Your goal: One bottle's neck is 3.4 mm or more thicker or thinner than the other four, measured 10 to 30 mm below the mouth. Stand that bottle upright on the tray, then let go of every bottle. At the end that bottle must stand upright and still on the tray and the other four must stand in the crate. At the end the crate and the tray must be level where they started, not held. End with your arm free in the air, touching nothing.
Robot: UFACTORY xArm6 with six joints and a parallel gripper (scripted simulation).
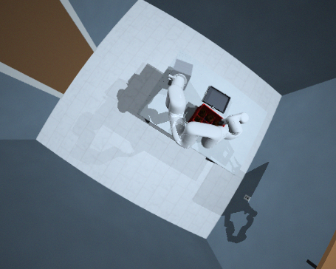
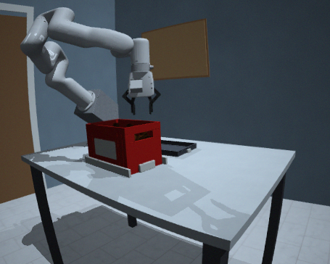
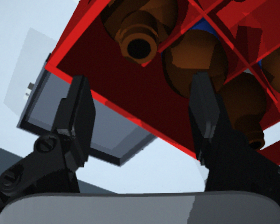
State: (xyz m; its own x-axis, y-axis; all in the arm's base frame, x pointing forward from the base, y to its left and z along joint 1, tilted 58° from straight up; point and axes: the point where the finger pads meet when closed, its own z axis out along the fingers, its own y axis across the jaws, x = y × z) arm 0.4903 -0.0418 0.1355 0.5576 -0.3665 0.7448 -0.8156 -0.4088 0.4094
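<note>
My hand is 10 cm past the red crate, 2 cm to the left of it and 14 cm above it. From my hand the other things lie so: glass bottle: 17 cm behind, 3 cm to the left, 14 cm below; then dark tray: 5 cm behind, 26 cm to the left, 21 cm below.
</note>
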